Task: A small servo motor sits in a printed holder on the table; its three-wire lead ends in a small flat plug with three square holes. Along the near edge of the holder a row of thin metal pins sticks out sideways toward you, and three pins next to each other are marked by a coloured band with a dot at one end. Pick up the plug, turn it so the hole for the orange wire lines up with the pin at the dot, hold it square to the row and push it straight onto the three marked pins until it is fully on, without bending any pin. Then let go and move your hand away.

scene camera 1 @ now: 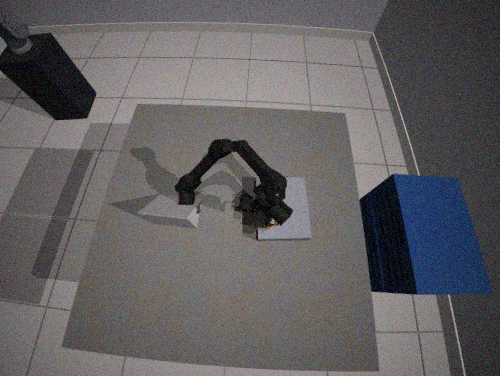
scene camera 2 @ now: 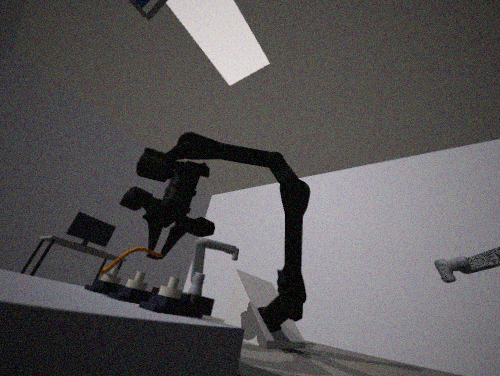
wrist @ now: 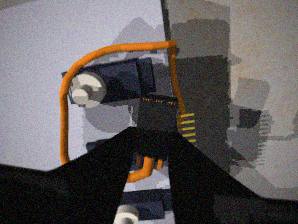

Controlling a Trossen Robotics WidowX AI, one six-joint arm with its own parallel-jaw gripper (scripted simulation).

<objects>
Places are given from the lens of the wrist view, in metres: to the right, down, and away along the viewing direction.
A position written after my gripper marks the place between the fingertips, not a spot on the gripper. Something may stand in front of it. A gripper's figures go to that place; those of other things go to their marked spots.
my gripper [wrist: 152, 136]: 0.00, 0.01, 0.11
pale holder plate [wrist: 41, 54]: -0.10, -0.05, 0.16
</objects>
